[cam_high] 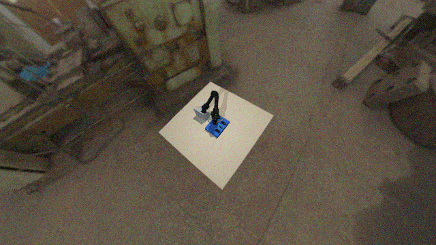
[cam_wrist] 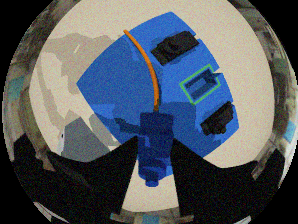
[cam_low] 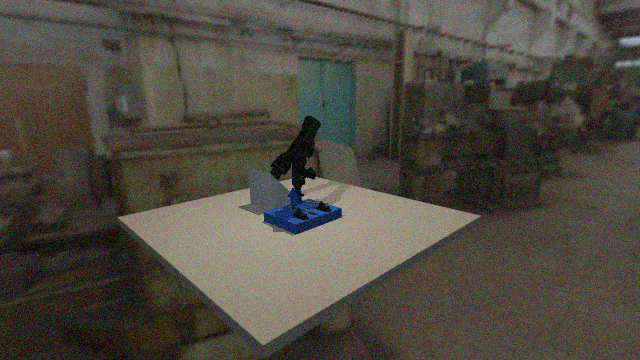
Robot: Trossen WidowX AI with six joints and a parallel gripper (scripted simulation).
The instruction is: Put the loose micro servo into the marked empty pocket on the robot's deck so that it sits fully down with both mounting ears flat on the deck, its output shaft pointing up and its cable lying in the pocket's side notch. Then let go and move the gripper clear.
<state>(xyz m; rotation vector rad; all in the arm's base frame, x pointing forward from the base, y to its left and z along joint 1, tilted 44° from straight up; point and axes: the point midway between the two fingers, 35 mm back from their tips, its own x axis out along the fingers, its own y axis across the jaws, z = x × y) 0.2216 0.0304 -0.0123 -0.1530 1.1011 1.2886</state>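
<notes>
My gripper tip is 10 mm past the blue robot deck and 100 mm above it.
</notes>
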